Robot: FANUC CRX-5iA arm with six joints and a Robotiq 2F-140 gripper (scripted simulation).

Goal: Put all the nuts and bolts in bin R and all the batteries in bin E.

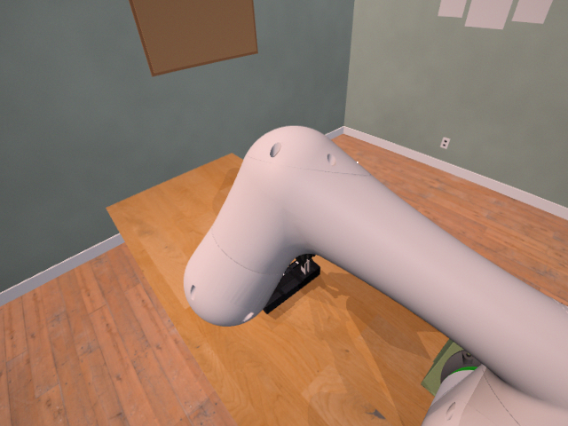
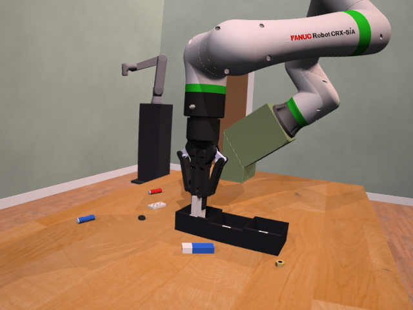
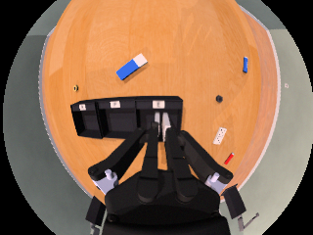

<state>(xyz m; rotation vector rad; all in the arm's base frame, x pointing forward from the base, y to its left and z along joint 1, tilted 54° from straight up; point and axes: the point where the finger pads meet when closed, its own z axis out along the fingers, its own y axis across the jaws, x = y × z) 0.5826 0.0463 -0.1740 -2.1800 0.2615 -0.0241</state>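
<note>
The black three-compartment bin lies 1 cm ahead of my hand, 9 cm to the left of it and 3 cm below it. The rest, counted from my hand: blue-and-white eraser: 12 cm ahead, 4 cm to the left, 4 cm below; black nut: 3 cm ahead, 14 cm to the right, 5 cm below; white domino-like tile: 7 cm behind, 16 cm to the right, 4 cm below.
</note>
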